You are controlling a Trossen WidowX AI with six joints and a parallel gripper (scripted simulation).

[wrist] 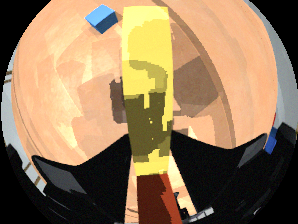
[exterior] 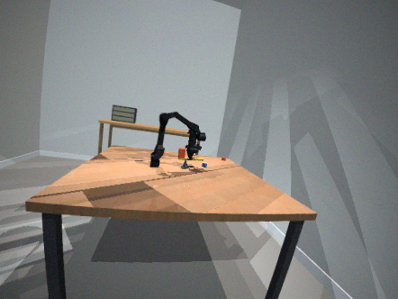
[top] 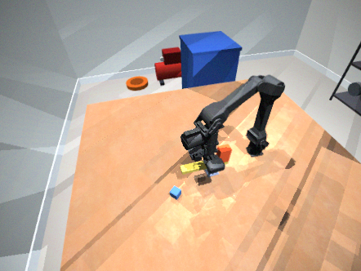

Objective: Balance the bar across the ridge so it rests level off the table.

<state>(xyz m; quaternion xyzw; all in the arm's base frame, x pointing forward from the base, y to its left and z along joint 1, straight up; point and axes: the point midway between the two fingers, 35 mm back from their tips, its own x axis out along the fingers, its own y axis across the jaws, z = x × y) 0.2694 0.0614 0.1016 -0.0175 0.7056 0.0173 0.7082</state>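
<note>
My gripper tip is 40 mm above the dark ridge and 30 mm past it. From my gripper tip the other things lie so: small red piece: 470 mm ahead, 440 mm to the left, 50 mm below; small blue cube: 150 mm ahead, 70 mm to the left, 50 mm below.
</note>
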